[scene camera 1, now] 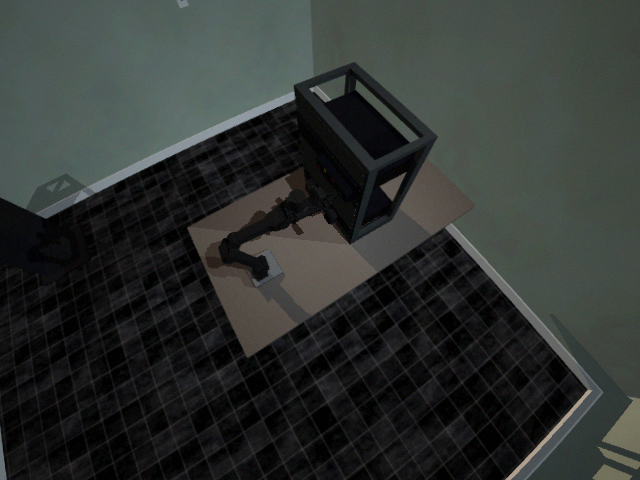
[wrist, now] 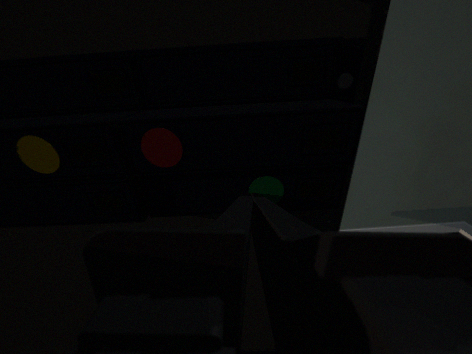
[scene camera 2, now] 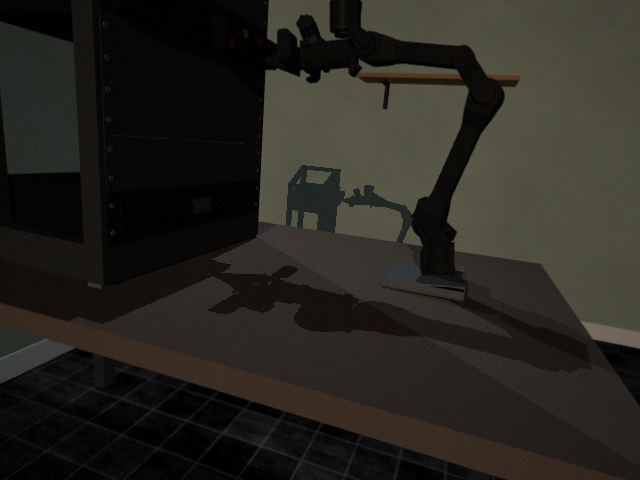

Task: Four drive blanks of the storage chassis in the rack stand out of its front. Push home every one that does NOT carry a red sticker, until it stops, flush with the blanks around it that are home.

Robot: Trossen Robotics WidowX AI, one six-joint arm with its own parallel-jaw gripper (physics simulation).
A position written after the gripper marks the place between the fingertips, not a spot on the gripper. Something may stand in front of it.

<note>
In view: the gripper [scene camera 2: 266,61] and a rack [scene camera 2: 138,203].
The rack also shows in scene camera 1 [scene camera 1: 347,146] and in the wrist view [wrist: 164,121]. The gripper is seen too in scene camera 1 [scene camera 1: 338,192] and in the wrist view [wrist: 249,200].
</note>
